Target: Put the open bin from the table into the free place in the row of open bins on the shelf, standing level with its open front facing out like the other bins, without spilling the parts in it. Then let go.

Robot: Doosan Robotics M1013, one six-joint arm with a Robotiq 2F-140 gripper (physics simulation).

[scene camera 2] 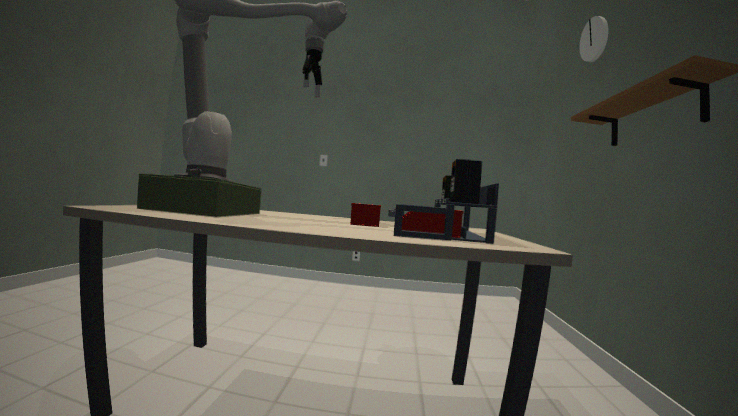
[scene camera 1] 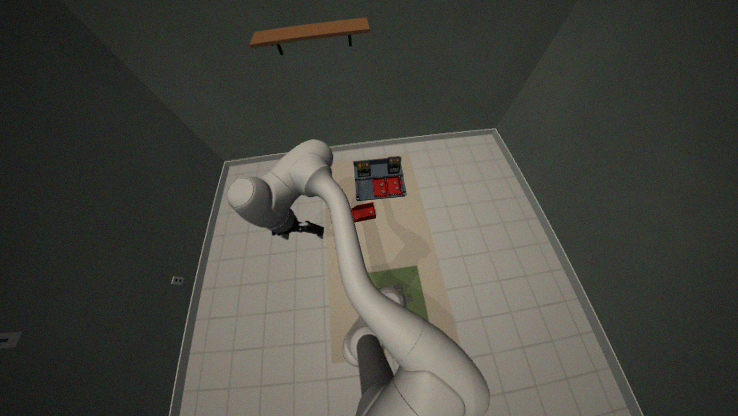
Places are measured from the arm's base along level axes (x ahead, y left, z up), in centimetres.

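Pixels of known places: gripper, between the fingertips: (scene camera 2: 312,92) (scene camera 1: 304,236).
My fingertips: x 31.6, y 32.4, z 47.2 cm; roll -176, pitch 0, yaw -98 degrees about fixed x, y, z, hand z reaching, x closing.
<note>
For each thing: its top centre in the pictures, then the offset to it from my fingertips. "pt": a spot on its surface instead.
- red open bin, a spot on its surface: (scene camera 2: 365,214) pt dy -35.0, dx +31.8, dz -54.5 cm
- middle bin, a spot on its surface: (scene camera 1: 380,187) pt dy -43.7, dx +52.4, dz -57.5 cm
- right bin, a spot on its surface: (scene camera 1: 394,186) pt dy -55.1, dx +51.2, dz -57.6 cm
The red open bin (scene camera 1: 364,212) (scene camera 2: 365,214) stands upright on the table, apart from the shelf; small grey parts show in it in scene camera 1, where the arm covers its left edge. The blue-grey shelf (scene camera 1: 364,190) (scene camera 2: 397,221) has two red bins side by side on its lower level, a middle bin (scene camera 1: 380,187) and a right bin (scene camera 1: 394,186), with grey parts in them. The free place is at the left end of that row in scene camera 1. My gripper (scene camera 1: 303,235) (scene camera 2: 311,88) is open and empty, pointing down, high above the table and away from the bin.
Two dark boxes (scene camera 1: 363,167) (scene camera 1: 394,164) stand on the shelf's upper level, with a gap between them. The arm's base stands on a green block (scene camera 1: 421,294) (scene camera 2: 198,195) at the other end of the table (scene camera 2: 310,238). A wooden wall shelf (scene camera 1: 310,32) (scene camera 2: 651,90) hangs on the wall.
</note>
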